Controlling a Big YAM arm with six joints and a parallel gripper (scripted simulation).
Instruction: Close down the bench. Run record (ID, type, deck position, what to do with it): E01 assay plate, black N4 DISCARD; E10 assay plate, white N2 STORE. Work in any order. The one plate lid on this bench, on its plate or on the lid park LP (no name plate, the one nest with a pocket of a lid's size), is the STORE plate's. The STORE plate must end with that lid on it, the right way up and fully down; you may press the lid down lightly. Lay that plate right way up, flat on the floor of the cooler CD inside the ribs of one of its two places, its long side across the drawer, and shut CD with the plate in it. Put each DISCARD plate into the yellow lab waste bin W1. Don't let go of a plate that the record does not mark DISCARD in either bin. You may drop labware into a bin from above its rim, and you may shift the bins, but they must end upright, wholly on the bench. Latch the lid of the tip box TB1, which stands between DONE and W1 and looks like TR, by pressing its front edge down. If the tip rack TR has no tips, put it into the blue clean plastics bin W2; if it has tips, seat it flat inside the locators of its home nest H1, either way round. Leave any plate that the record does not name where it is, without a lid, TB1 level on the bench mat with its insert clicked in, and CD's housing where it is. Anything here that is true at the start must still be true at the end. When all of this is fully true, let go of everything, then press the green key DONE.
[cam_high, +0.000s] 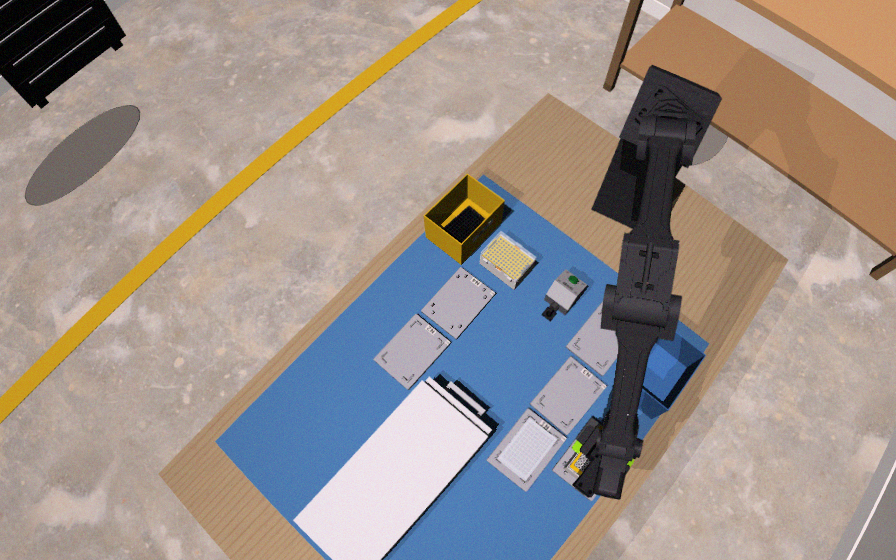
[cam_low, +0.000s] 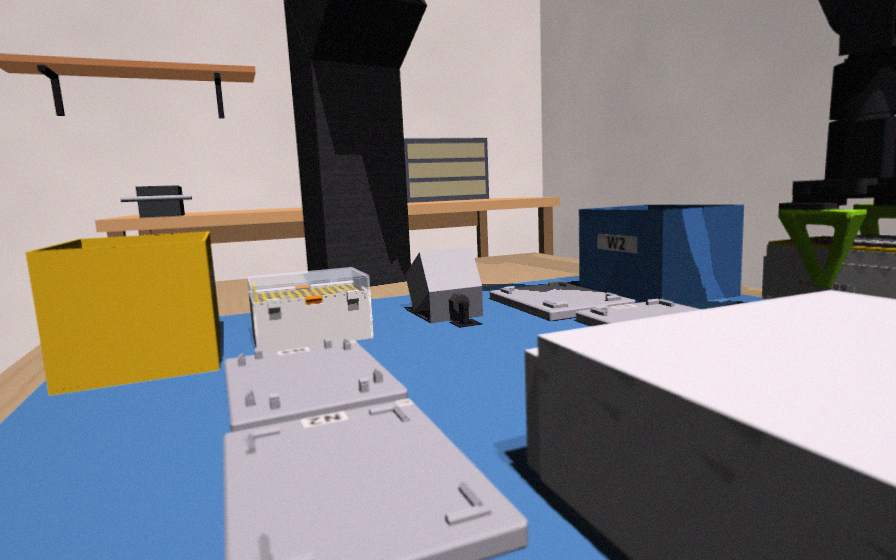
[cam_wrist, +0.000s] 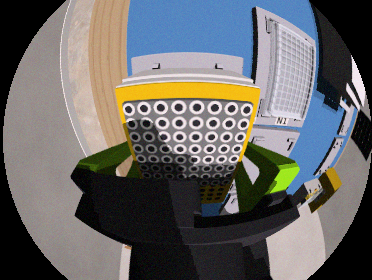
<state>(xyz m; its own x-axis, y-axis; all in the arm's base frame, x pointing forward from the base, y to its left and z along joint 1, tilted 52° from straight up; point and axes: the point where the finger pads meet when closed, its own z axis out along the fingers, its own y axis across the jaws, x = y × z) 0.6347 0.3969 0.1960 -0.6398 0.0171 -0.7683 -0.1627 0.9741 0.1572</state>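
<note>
Right now the nest H1 is 5 cm below my hand. From my hand the other things lie so: tip rack TR: 1 cm to the right, 1 cm above; lid park LP: 22 cm behind, 22 cm to the right, 5 cm below; blue bin W2: 26 cm behind, 6 cm to the right, 2 cm below.
</note>
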